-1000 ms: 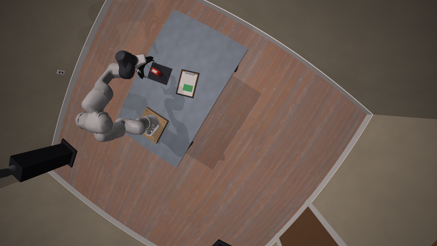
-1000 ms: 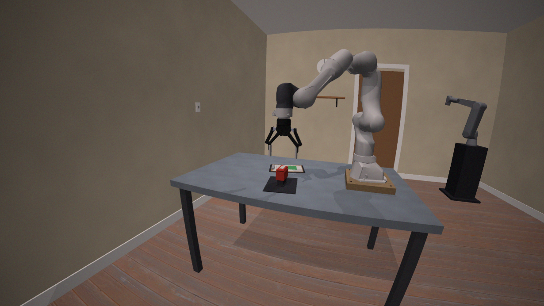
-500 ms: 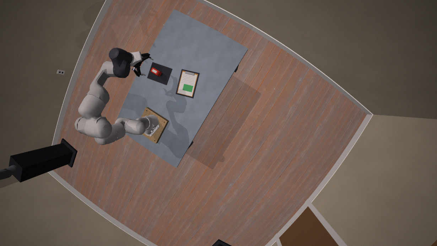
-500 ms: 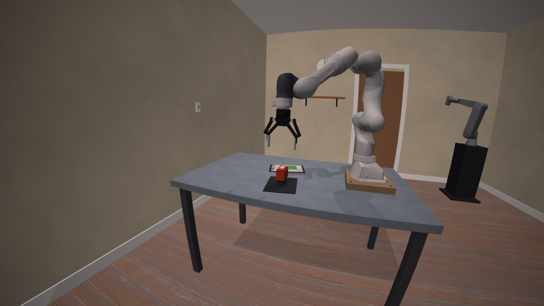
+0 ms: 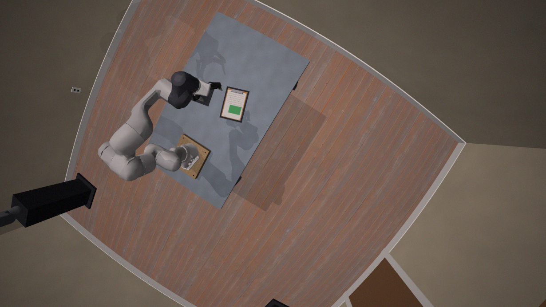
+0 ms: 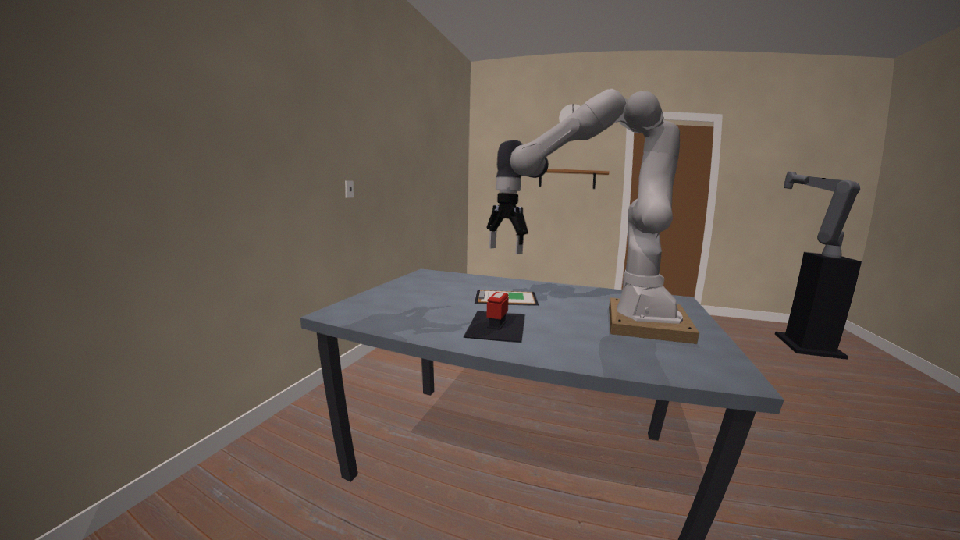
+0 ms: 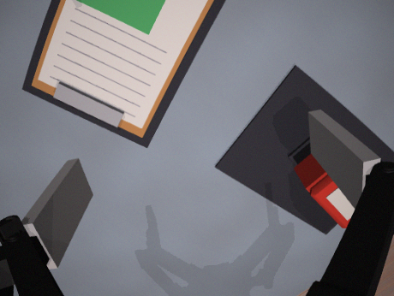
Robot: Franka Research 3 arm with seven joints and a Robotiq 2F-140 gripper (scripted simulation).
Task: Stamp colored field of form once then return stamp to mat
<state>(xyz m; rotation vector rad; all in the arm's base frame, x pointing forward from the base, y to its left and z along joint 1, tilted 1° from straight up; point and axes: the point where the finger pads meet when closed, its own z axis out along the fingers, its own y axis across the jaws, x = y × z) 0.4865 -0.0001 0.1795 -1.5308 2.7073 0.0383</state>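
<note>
Now: the red stamp 20 cm to the left of my hand, 17 cm below it and 5 cm behind it. Also, from my hand: black mat 22 cm below, 20 cm to the left, 5 cm behind.
</note>
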